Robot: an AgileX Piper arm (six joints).
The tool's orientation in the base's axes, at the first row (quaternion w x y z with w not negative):
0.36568 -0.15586 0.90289 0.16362
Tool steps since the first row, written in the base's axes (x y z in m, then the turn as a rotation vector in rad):
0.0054 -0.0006 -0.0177 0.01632 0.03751 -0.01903
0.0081 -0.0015 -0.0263 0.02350 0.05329 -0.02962
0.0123 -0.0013 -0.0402 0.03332 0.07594 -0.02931
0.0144 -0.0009 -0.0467 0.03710 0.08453 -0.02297
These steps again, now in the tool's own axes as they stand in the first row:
0.0090 -0.0059 0.0151 -0.00369 0.02368 0.03822
0.0134 -0.0094 0.0222 -0.00362 0.03305 0.05625
0.0204 -0.0134 0.0343 -0.01423 0.04950 0.07130
0.0235 -0.0151 0.0401 -0.02271 0.05685 0.07281

